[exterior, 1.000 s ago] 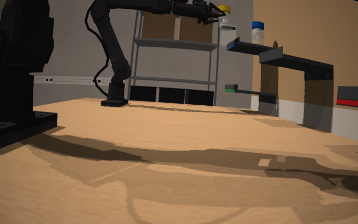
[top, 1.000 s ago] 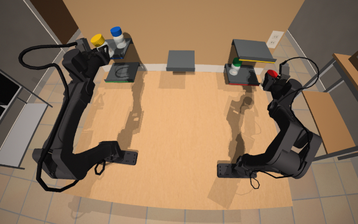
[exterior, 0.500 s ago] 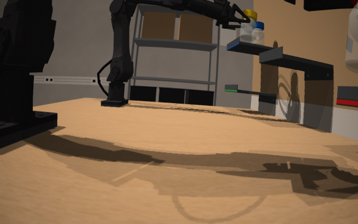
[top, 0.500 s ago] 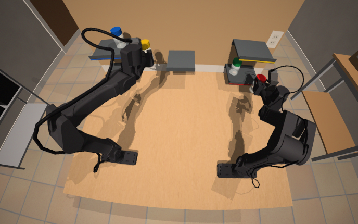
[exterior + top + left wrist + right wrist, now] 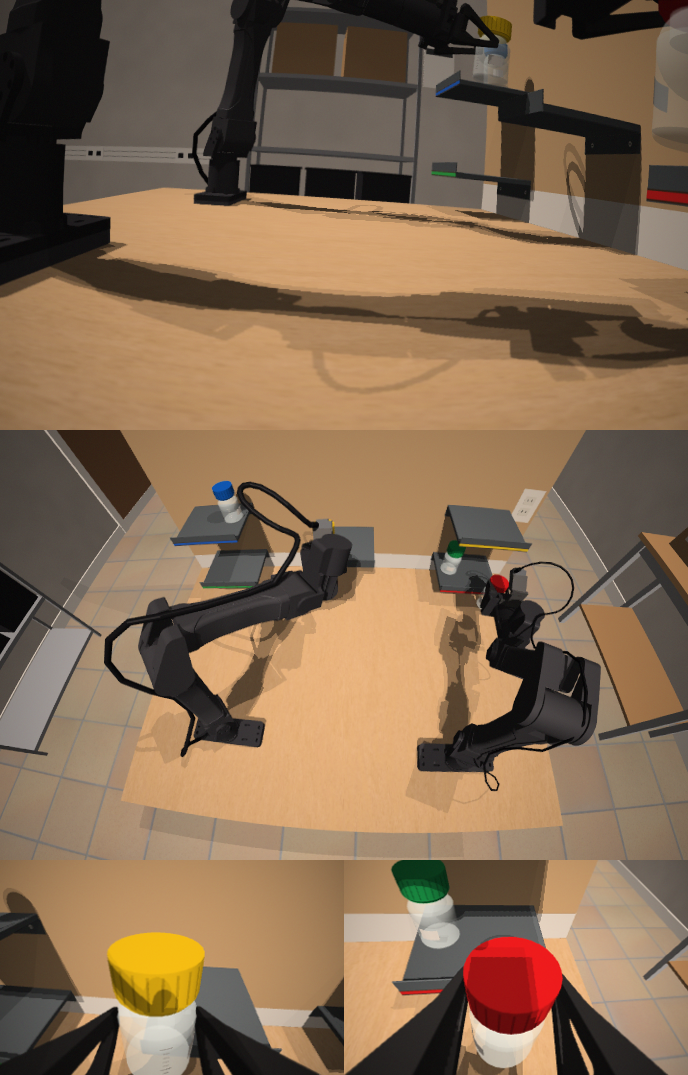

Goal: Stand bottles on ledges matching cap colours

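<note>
The green-capped bottle is 15 cm ahead of my right hand, 10 cm to the left of it and 6 cm below it. The rest, counted from my right hand: blue-capped bottle (77 cm to the left, 13 cm above, 11 cm ahead); yellow-capped bottle (48 cm to the left, 8 cm above, 1 cm ahead); red-capped bottle (4 cm below).
</note>
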